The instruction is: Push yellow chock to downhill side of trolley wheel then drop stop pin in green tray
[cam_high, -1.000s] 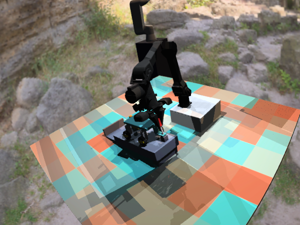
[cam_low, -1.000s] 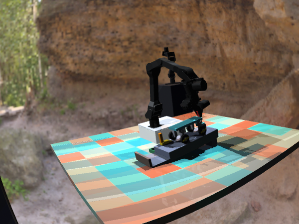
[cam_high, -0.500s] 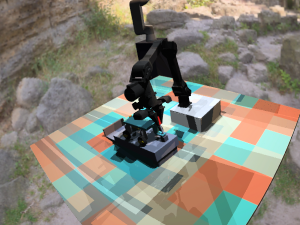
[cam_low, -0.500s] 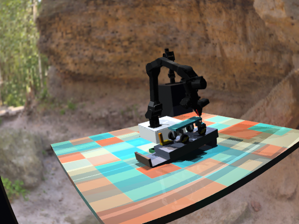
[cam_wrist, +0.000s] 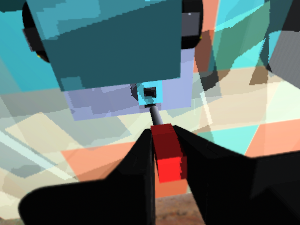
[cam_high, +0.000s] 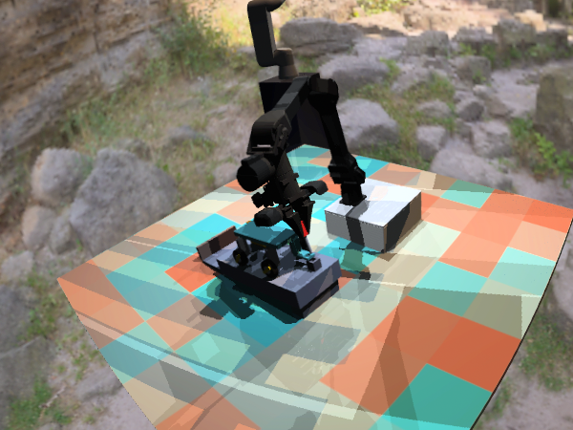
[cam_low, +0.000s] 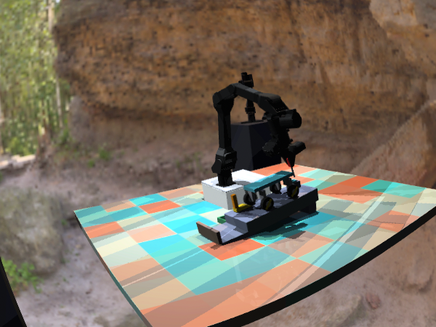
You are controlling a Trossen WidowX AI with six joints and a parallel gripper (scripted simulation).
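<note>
Now: the green tray 11 cm behind my gripper tip, 20 cm to the right of it and 18 cm below it. The rest, counted from my gripper tip: trolley (1 cm ahead, 12 cm to the right, 6 cm below); ramp (1 cm ahead, 11 cm to the right, 12 cm below); red-headed stop pin (right at my gripper tip).
</note>
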